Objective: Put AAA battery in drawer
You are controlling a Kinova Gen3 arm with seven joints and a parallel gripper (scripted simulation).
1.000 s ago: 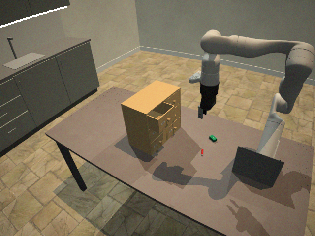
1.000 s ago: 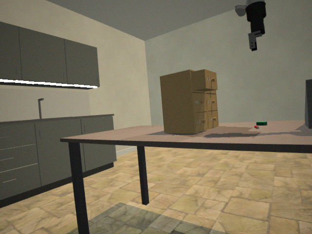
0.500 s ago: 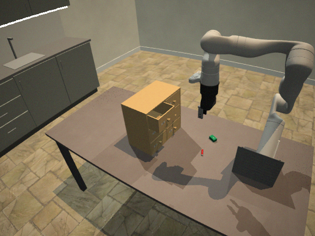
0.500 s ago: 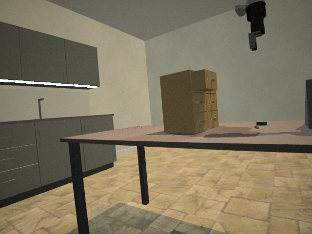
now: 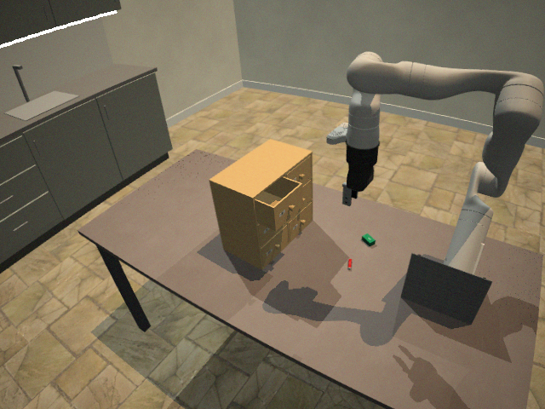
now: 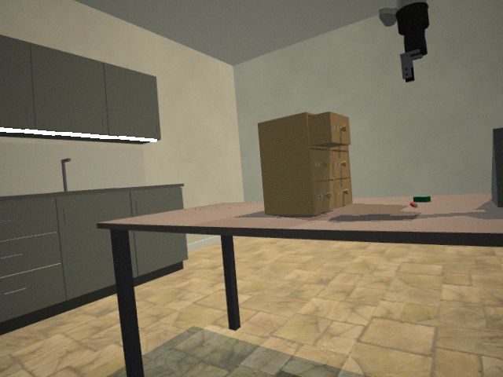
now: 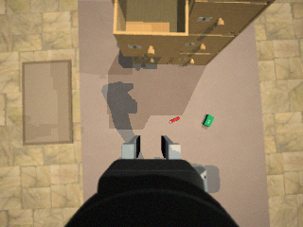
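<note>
Now: the red AAA battery 37 cm below my hand, 10 cm to the right of it and 2 cm ahead of it. Round my hand: green block: 36 cm below, 25 cm to the right, 1 cm ahead.
</note>
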